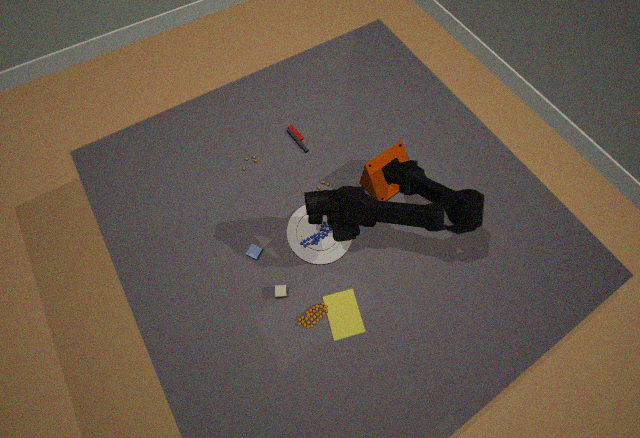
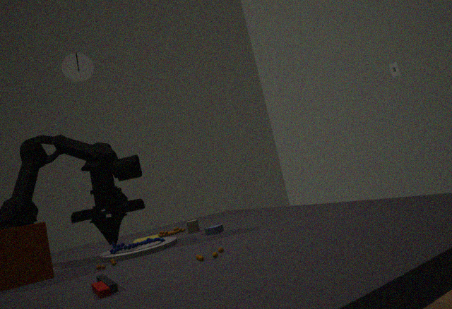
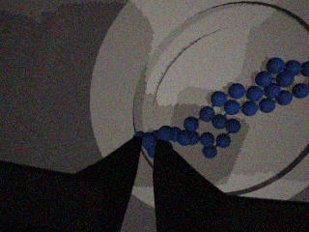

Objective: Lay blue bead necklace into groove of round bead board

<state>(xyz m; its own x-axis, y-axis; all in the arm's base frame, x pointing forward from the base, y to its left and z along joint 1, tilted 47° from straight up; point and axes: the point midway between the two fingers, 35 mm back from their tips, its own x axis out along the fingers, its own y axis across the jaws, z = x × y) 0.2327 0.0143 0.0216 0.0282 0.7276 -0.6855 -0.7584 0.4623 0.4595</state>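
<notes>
The round white bead board lies 6 cm ahead of my gripper tip, 2 cm to the right of it and 2 cm below it. Round my gripper tip: cream cube (25 cm ahead, 5 cm to the left, 1 cm below); then yellow sheet (15 cm ahead, 20 cm to the left, 3 cm below); then light blue cube (25 cm ahead, 9 cm to the right, 2 cm below).
</notes>
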